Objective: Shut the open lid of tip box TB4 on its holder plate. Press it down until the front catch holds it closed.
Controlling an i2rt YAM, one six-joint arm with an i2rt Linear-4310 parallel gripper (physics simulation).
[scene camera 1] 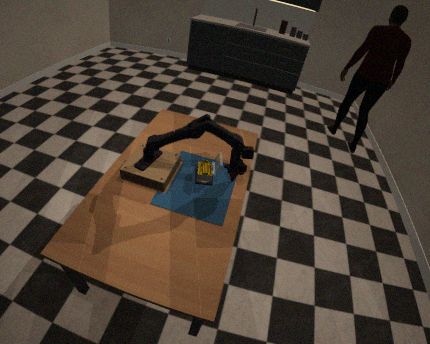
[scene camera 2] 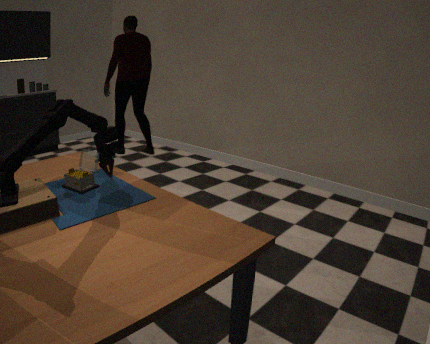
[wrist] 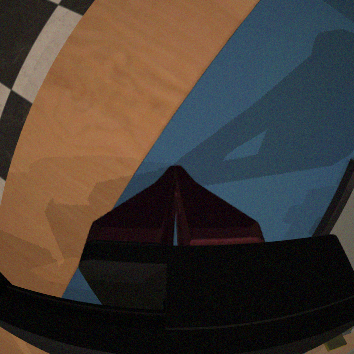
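Pixels of known places: gripper, fingertip midpoint: (scene camera 1: 231, 181) (scene camera 2: 110, 176) (wrist: 175, 174); arm's base, origin of the base link: (scene camera 1: 148, 159) (scene camera 2: 9, 195).
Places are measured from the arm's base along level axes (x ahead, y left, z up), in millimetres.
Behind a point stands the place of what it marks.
Observation:
Tip box TB4 (scene camera 1: 204, 171) (scene camera 2: 79, 180) {x 299, y 66, z -17 mm} holds yellow tips and stands on its dark holder plate (scene camera 1: 203, 182) {x 338, y 67, z -55 mm} (scene camera 2: 82, 190) {x 305, y 56, z -59 mm}. Its clear lid (scene camera 1: 218, 162) {x 367, y 181, z 33 mm} (scene camera 2: 88, 160) {x 368, y 177, z 30 mm} stands open, roughly upright, on the side nearer my gripper. My gripper (scene camera 1: 232, 178) {x 472, y 190, z -71 mm} (scene camera 2: 110, 175) {x 472, y 190, z -71 mm} (wrist: 175, 174) {x 472, y 190, z -71 mm} is shut and empty, with its dark red fingertips together. It is beyond the open lid, pointing down near the mat's outer edge. In the wrist view part of the box shows at the lower right edge. The front catch is too small to make out.
The blue mat (scene camera 1: 190, 207) {x 361, y -127, z -70 mm} (scene camera 2: 67, 221) {x 200, y -176, z -70 mm} (wrist: 225, 105) {x 482, y 143, z -70 mm} lies under the box on the wooden table (scene camera 1: 135, 235) {x 223, y -424, z -73 mm} (scene camera 2: 165, 250) {x 426, y -483, z -73 mm} (wrist: 115, 75) {x 535, y 174, z -73 mm}. The arm's wooden base block (scene camera 1: 155, 172) {x 97, y -68, z -1 mm} (scene camera 2: 30, 207) {x 80, y -131, z -11 mm} stands beside the mat. A person (scene camera 1: 377, 65) (scene camera 2: 133, 65) stands on the floor beyond the table.

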